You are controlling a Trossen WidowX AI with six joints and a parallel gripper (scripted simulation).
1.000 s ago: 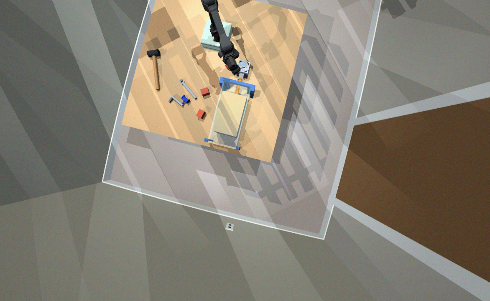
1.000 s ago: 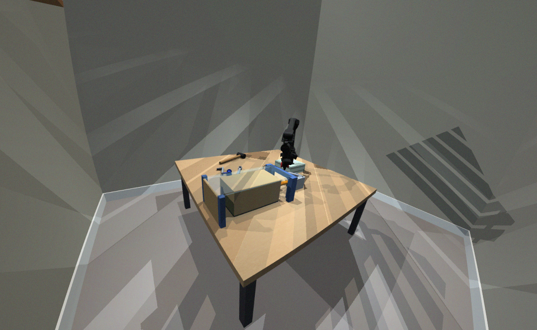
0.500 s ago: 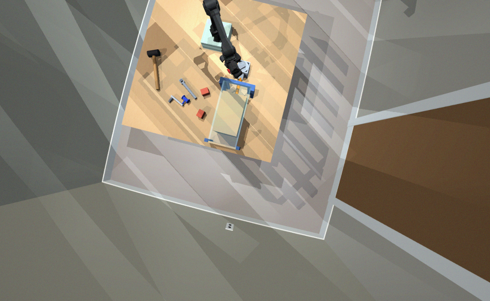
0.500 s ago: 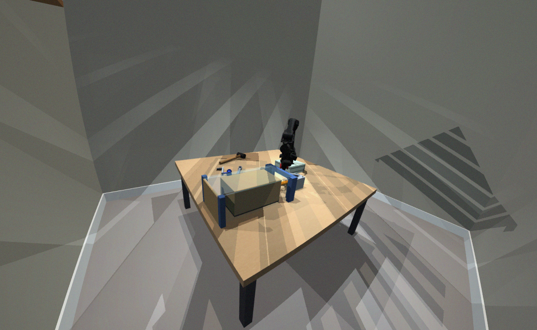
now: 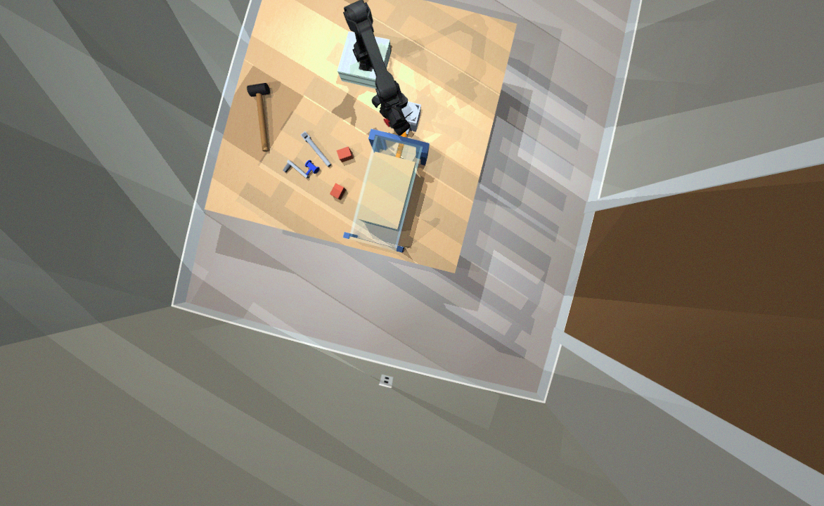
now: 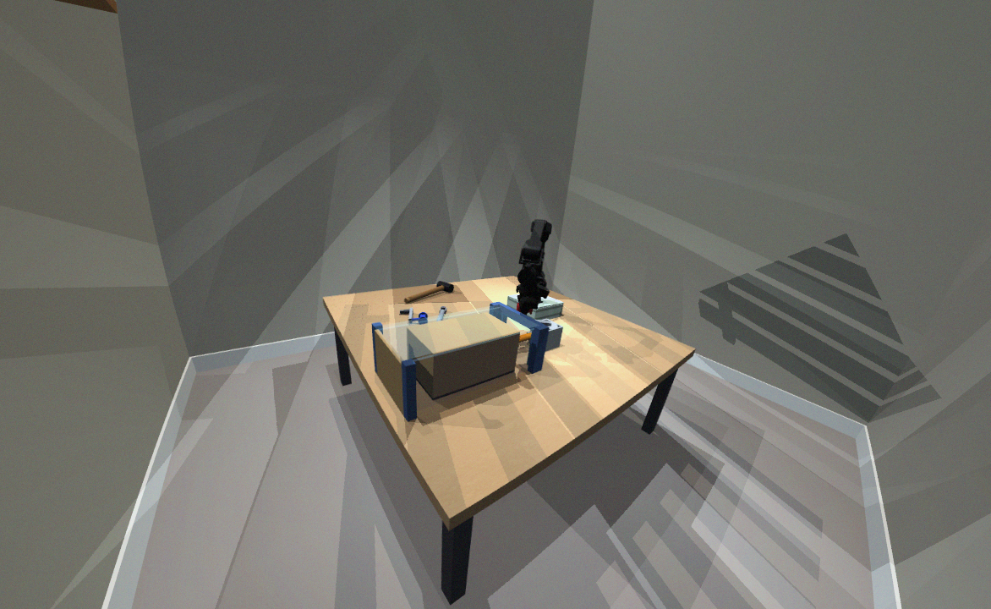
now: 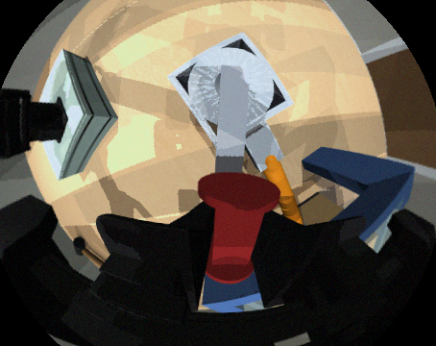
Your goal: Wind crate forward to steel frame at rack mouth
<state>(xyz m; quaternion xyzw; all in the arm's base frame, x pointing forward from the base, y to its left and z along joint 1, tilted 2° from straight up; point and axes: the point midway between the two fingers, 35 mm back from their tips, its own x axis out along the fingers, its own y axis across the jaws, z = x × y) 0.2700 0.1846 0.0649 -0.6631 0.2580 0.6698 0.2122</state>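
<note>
Now: gripper tip 30 mm past the winch handle, 20 mm to the right of it and 10 mm above it. Also, from my gripper tip: orange strap (10 mm behind, 60 mm to the left, 50 mm below); red knob (20 mm above); blue steel frame (80 mm ahead, 60 mm to the left, 10 mm below).
</note>
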